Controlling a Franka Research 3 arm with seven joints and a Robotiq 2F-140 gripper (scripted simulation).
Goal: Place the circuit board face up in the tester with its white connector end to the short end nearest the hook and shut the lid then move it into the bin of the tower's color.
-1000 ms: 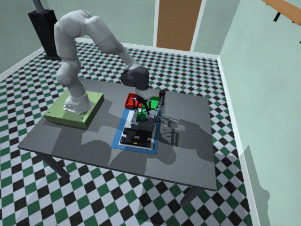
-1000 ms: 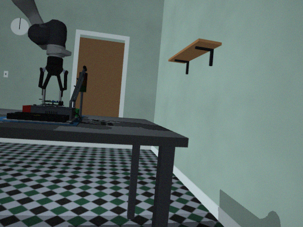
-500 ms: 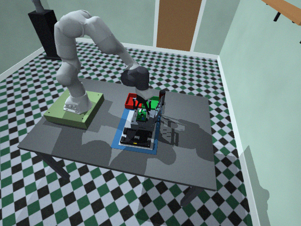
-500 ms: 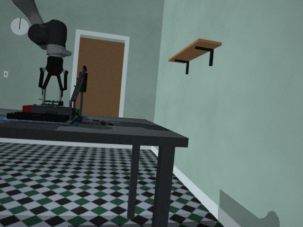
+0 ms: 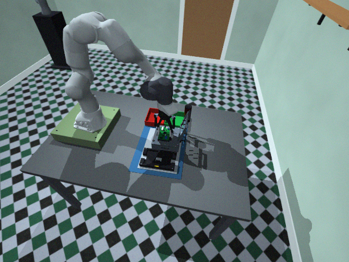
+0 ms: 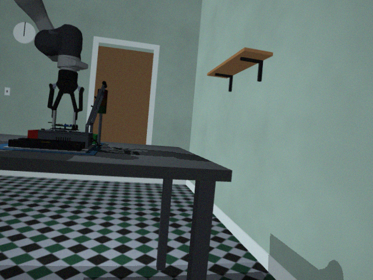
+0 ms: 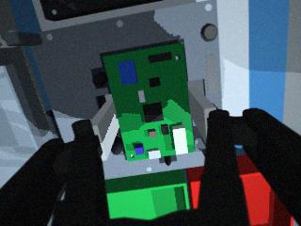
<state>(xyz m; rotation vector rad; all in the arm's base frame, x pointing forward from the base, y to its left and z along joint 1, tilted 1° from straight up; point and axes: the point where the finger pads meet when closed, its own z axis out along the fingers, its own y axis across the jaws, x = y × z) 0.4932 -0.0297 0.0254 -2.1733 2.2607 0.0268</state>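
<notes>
Now: hand 20 mm above the green circuit board. Also, from my hand: tester lid: 130 mm ahead, 80 mm above; tester plate: 10 mm ahead, 10 mm to the left, 30 mm below; black latch hook: 60 mm behind, 60 mm to the left, 10 mm below.
</notes>
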